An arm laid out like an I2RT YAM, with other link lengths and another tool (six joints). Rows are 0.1 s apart.
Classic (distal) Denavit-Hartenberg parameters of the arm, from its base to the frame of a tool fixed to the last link. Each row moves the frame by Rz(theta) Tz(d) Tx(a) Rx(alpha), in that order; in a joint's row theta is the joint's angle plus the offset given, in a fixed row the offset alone. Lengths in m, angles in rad.
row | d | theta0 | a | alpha
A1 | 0.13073 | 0 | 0.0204 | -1.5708
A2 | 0 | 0 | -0.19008 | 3.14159
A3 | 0 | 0.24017 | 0.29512 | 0
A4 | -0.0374 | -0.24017 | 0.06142 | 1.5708
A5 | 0.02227 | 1.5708 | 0 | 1.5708
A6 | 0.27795 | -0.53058 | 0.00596 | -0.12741
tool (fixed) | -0.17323 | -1.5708 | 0 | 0
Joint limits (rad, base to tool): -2.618..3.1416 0..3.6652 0..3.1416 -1.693..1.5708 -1.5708..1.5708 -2.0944..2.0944
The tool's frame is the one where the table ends.
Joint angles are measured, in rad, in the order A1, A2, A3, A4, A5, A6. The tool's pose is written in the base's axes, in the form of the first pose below.
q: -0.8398, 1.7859, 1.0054, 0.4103, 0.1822, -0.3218
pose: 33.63 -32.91 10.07 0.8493 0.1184 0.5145 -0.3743 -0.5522 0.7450
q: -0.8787, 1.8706, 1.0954, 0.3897, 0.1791, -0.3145
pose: 33.32 -35.37 9.57 0.8547 0.0774 0.5133 -0.3932 -0.5490 0.7376
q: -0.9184, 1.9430, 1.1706, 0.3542, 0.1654, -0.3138
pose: 32.69 -37.47 8.68 0.8642 0.0390 0.5016 -0.3969 -0.5596 0.7276
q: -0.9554, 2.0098, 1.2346, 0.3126, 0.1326, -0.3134
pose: 32.03 -39.11 7.44 0.8717 0.0106 0.4899 -0.3907 -0.5883 0.7080
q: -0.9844, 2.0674, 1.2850, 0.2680, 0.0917, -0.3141
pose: 31.49 -40.15 6.00 0.8785 -0.0086 0.4777 -0.3764 -0.6282 0.6809
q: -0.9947, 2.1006, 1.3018, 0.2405, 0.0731, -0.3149
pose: 31.19 -40.28 4.65 0.8865 -0.0228 0.4622 -0.3613 -0.6584 0.6603
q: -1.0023, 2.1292, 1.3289, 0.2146, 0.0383, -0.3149
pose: 31.28 -40.45 3.96 0.8865 -0.0190 0.4624 -0.3473 -0.6876 0.6376
